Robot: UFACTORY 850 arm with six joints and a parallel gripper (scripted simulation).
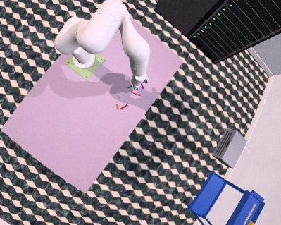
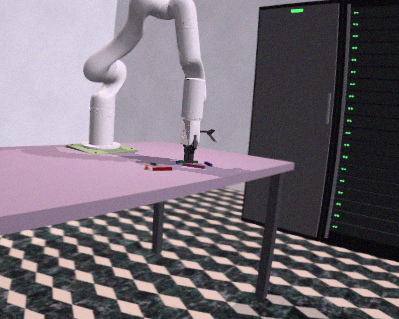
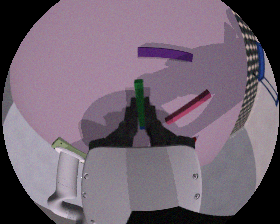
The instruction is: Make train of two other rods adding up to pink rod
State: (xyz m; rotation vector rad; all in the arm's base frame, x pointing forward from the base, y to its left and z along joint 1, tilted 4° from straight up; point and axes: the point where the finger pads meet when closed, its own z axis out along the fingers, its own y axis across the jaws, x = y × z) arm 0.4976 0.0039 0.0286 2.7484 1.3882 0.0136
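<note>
The green rod is 20 mm below my hand. From my hand the other things lie so: purple rod (70 mm ahead, 40 mm to the left, 20 mm below); then small blue rod (40 mm to the right, 30 mm behind, 20 mm below); then pink rod (60 mm ahead, 50 mm to the right, 20 mm below).
</note>
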